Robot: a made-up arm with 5 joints. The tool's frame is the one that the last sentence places.
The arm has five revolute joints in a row. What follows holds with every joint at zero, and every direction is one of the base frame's. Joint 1 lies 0.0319 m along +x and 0.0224 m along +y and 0.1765 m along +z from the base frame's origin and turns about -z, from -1.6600 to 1.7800 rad. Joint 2 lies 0.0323 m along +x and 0.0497 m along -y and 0.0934 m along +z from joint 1 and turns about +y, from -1.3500 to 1.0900 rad. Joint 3 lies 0.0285 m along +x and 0.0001 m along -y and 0.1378 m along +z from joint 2 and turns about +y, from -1.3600 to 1.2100 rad. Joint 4 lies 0.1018 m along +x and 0.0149 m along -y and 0.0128 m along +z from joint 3 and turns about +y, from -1.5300 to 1.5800 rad. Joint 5 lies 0.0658 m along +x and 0.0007 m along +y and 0.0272 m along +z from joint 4 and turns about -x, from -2.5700 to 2.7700 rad. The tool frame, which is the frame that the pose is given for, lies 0.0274 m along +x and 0.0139 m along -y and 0.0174 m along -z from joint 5; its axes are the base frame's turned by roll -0.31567, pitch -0.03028 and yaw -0.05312 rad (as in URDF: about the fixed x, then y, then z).
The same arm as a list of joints. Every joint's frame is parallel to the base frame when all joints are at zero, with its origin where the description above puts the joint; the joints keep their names.
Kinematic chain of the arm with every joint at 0, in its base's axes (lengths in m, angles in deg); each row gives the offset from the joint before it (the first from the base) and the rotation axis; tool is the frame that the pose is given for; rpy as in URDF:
joint 1: xyz 0.0319 0.0224 0.1765 axis -z
joint 2: xyz 0.0323 -0.0497 0.0934 axis +y
joint 3: xyz 0.0285 -0.0001 0.1378 axis +y
joint 4: xyz 0.1018 -0.0149 0.0128 axis +y
joint 5: xyz 0.0658 0.0007 0.0272 axis -x
tool: xyz 0.0274 -0.0139 -0.0174 rpy -18.09 -1.73 -3.04
Joint limits (deg, base to tool): -95.11..101.99 -77.35..62.45 -77.92..69.33 -87.66..90.53 -147.25..158.71

